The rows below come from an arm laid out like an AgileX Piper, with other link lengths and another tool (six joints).
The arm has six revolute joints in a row. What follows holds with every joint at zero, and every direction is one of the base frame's.
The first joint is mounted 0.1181 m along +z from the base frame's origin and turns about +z.
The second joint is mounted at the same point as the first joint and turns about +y.
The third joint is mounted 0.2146 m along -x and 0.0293 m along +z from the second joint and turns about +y.
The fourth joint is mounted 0.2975 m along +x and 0.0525 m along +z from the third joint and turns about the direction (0.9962, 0, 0.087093).
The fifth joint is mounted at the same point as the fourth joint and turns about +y.
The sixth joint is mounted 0.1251 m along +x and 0.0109 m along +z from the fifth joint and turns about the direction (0.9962, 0, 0.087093).
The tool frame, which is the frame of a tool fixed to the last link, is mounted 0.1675 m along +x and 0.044 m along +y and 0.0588 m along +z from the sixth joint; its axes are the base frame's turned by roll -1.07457, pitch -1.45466 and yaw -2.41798 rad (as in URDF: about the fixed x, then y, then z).
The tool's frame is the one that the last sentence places.
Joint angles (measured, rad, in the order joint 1, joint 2, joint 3, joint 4, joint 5, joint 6), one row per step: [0.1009, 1.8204, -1.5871, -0.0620, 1.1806, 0.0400]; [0.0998, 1.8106, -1.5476, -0.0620, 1.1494, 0.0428]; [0.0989, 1.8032, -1.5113, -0.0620, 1.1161, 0.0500]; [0.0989, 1.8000, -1.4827, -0.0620, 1.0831, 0.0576]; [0.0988, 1.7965, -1.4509, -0.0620, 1.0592, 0.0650]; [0.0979, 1.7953, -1.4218, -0.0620, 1.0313, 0.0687]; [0.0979, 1.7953, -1.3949, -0.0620, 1.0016, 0.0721]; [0.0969, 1.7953, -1.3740, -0.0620, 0.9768, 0.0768]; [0.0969, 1.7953, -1.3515, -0.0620, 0.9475, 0.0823]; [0.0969, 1.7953, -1.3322, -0.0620, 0.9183, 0.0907]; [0.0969, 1.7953, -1.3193, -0.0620, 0.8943, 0.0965]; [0.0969, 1.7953, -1.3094, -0.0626, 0.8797, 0.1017]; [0.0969, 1.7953, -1.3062, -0.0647, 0.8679, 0.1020]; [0.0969, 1.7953, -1.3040, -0.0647, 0.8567, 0.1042]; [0.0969, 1.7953, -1.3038, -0.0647, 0.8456, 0.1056]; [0.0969, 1.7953, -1.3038, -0.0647, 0.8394, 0.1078]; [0.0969, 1.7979, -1.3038, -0.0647, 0.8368, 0.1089]
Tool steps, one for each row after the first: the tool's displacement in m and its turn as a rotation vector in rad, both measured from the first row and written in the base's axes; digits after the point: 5 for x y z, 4 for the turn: [-0.00208, -0.00058, -0.00795, 0.0011, -0.0015, -0.0019]; [-0.00295, -0.00109, -0.01544, 0.0038, -0.0060, -0.0077]; [-0.00224, -0.00100, -0.02179, 0.0069, -0.0137, -0.0131]; [-0.00523, -0.00141, -0.03039, 0.0087, -0.0094, -0.0189]; [-0.00687, -0.00186, -0.03853, 0.0100, -0.0094, -0.0217]; [-0.00775, -0.00173, -0.04608, 0.0117, -0.0122, -0.0233]; [-0.00794, -0.00215, -0.05168, 0.0138, -0.0161, -0.0273]; [-0.00764, -0.00199, -0.05734, 0.0166, -0.0229, -0.0309]; [-0.00625, -0.00185, -0.06159, 0.0206, -0.0328, -0.0373]; [-0.00418, -0.00159, -0.06380, 0.0240, -0.0439, -0.0414]; [-0.00362, -0.00170, -0.06598, 0.0258, -0.0487, -0.0453]; [-0.00159, -0.00176, -0.06580, 0.0253, -0.0574, -0.0439]; [0.00069, -0.00148, -0.06519, 0.0273, -0.0663, -0.0453]; [0.00362, -0.00109, -0.06372, 0.0292, -0.0771, -0.0459]; [0.00535, -0.00093, -0.06282, 0.0308, -0.0833, -0.0475]; [0.00566, -0.00091, -0.06375, 0.0312, -0.0833, -0.0485]
